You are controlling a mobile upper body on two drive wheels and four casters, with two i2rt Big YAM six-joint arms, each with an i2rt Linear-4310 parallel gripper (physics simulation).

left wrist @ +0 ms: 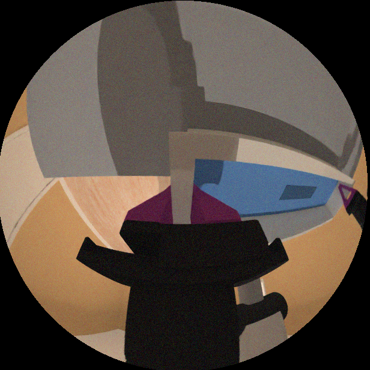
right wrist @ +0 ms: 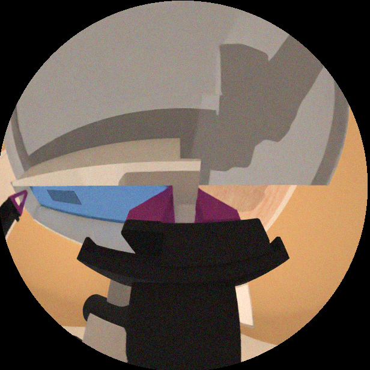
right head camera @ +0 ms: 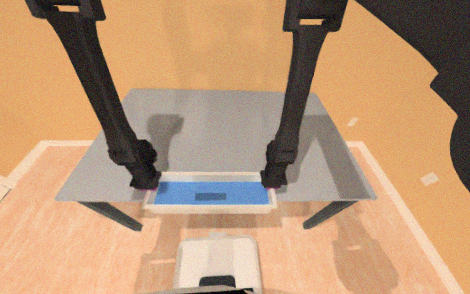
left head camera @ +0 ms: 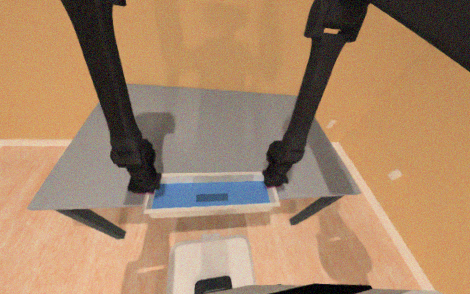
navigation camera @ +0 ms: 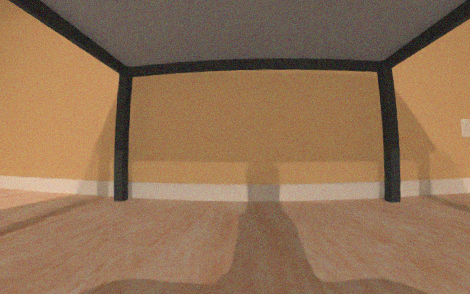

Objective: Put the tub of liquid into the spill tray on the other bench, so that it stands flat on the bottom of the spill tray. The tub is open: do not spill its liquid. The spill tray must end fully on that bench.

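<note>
The open white tub [left head camera: 212,212] [right head camera: 210,208] [left wrist: 280,156] [right wrist: 85,174] holds blue liquid and looks about level. It hangs across the front edge of the grey bench [left head camera: 220,135] [right head camera: 220,135], its front side out past the edge; its exact height is hard to tell. My left gripper [left head camera: 151,191] [right head camera: 146,189] [left wrist: 182,186] is shut on the tub's end wall at the left of the head views. My right gripper [left head camera: 271,186] [right head camera: 270,188] [right wrist: 182,186] is shut on the opposite end wall. The spill tray and the other bench do not show.
The robot's pale base [left head camera: 212,260] [right head camera: 218,255] is below the tub in the head views. Dark bench legs [left head camera: 95,224] [left head camera: 315,210] stand on both sides. In the navigation camera, two far legs [navigation camera: 121,140] [navigation camera: 389,140] stand before the orange wall [navigation camera: 250,115].
</note>
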